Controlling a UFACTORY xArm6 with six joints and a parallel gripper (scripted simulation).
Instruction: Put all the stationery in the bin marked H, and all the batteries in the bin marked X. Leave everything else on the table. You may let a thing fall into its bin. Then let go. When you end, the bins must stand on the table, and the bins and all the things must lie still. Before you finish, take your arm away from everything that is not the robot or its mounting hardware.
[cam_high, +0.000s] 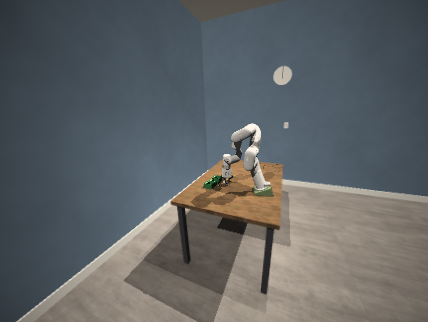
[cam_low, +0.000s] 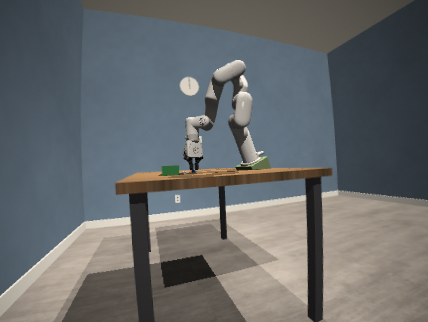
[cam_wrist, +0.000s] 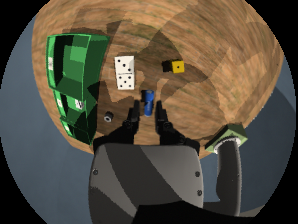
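My hand is 30 mm above the blue battery. From my hand the other things lie so: pale patterned piece (50 mm ahead, 30 mm to the right, 30 mm below); white ring (60 mm ahead, 70 mm to the left, 30 mm below); small yellow thing (80 mm to the right, 30 mm below).
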